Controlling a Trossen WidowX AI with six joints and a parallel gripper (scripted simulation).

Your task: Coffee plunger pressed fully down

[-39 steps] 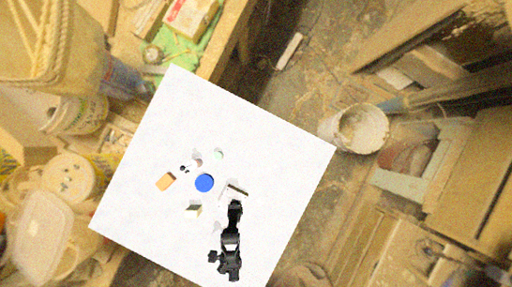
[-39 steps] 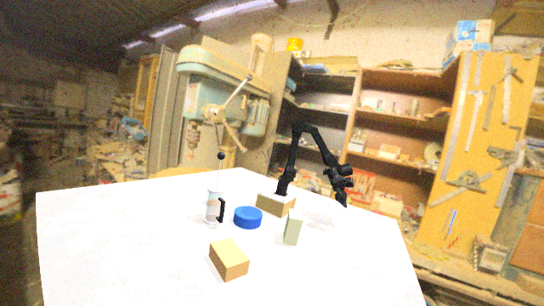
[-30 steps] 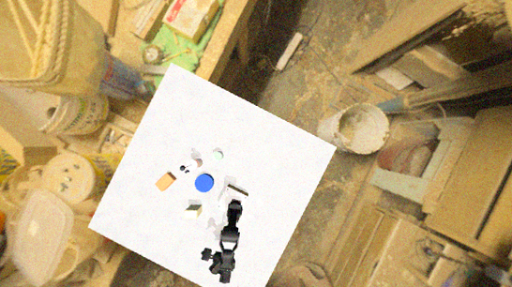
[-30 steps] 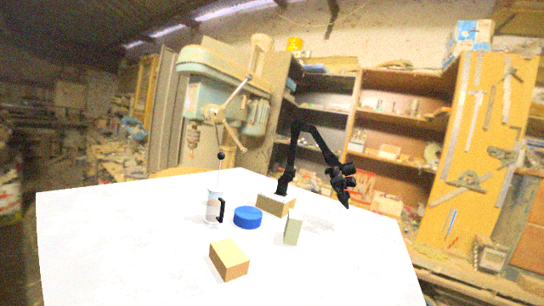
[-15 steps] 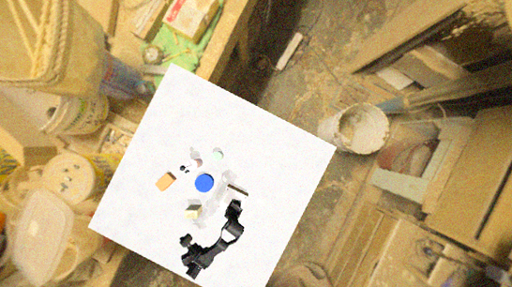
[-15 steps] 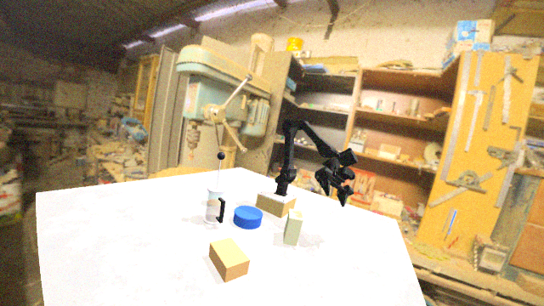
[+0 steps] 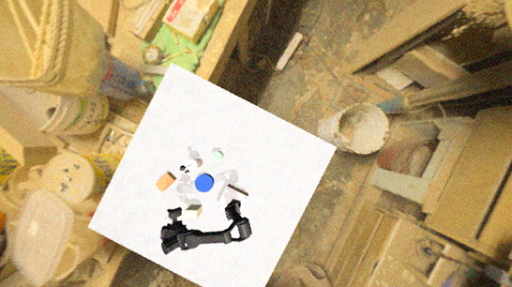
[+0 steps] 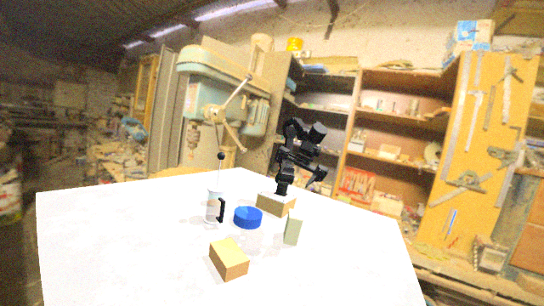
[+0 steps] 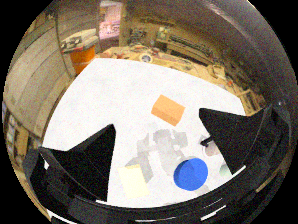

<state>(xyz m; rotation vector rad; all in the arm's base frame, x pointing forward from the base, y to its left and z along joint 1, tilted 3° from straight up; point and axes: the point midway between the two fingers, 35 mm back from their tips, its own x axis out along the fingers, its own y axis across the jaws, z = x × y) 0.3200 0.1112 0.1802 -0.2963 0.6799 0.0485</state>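
Right now my gripper tip is 270 mm to the left of the coffee press and 120 mm above it. The rest, counted from my gripper tip: blue round disc: 230 mm below, 170 mm to the right, 90 mm behind.
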